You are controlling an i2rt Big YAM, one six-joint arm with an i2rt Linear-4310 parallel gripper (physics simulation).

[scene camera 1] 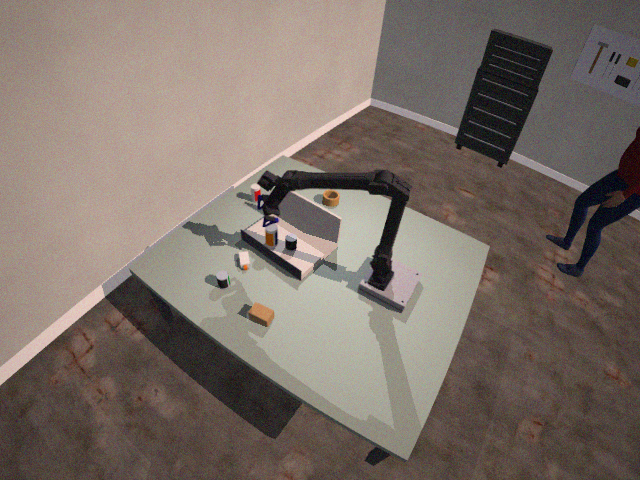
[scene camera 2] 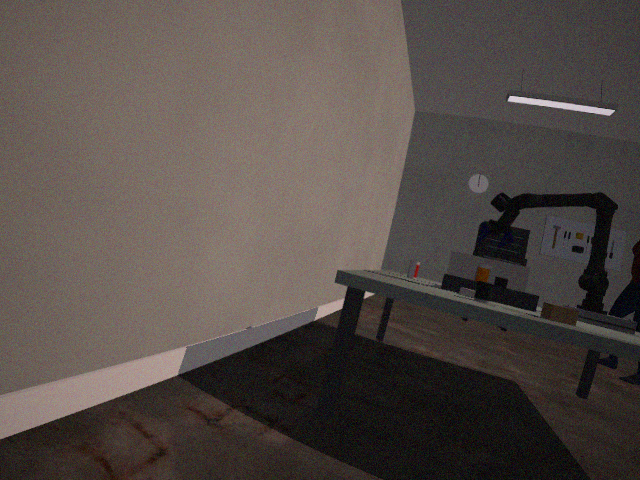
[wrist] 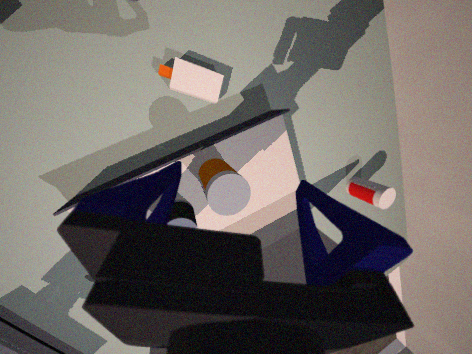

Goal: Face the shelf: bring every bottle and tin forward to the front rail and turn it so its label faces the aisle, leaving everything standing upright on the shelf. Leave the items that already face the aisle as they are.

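Seen in the pictures: gripper, fingertip midpoint: (scene camera 1: 261, 218) (scene camera 2: 488, 243) (wrist: 241, 177); arm's base, link origin: (scene camera 1: 380, 278) (scene camera 2: 591, 311).
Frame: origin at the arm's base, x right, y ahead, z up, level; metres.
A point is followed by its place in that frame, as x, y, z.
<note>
My gripper (scene camera 1: 263, 215) {-0.156, 0.557, 0.182} (scene camera 2: 494, 238) {-0.156, 0.557, 0.182} (wrist: 241, 177) {-0.156, 0.557, 0.182} is open and empty, above the orange-labelled bottle. That bottle (scene camera 1: 270, 236) {-0.127, 0.531, 0.061} (scene camera 2: 482, 274) {-0.130, 0.551, 0.048} (wrist: 228, 192) {-0.106, 0.546, 0.093} stands upright on the shelf (scene camera 1: 306, 271) {-0.145, 0.311, -0.023} (wrist: 275, 165) {-0.048, 0.661, -0.016}, close to the front rail (scene camera 2: 454, 282) {-0.148, 0.663, -0.014}, with orange showing on its rail side. A short black tin (scene camera 1: 291, 241) {-0.089, 0.436, 0.053} (scene camera 2: 500, 282) {-0.096, 0.460, 0.032} (wrist: 181, 214) {-0.092, 0.468, 0.043} with a grey top stands upright beside it; its label cannot be made out, and a finger partly hides it in the wrist view. The fingers are apart from both items.
Off the shelf are a red-and-white bottle (scene camera 1: 256, 193) {0.136, 0.842, 0.012} (scene camera 2: 416, 270) {0.133, 0.844, -0.005} (wrist: 370, 194) {0.137, 0.841, 0.018}, a white box (scene camera 1: 244, 258) {-0.252, 0.595, -0.025} (wrist: 196, 80) {-0.251, 0.598, -0.025} with an orange end, a dark tin (scene camera 1: 222, 279) {-0.430, 0.567, 0.015}, a tan block (scene camera 1: 261, 314) {-0.459, 0.325, -0.004} (scene camera 2: 559, 313) {-0.480, 0.349, -0.026} and a tan ring (scene camera 1: 331, 202) {0.362, 0.477, -0.023}. The shelf's raised back panel (scene camera 1: 310, 214) {0.111, 0.462, 0.068} stands behind the items.
</note>
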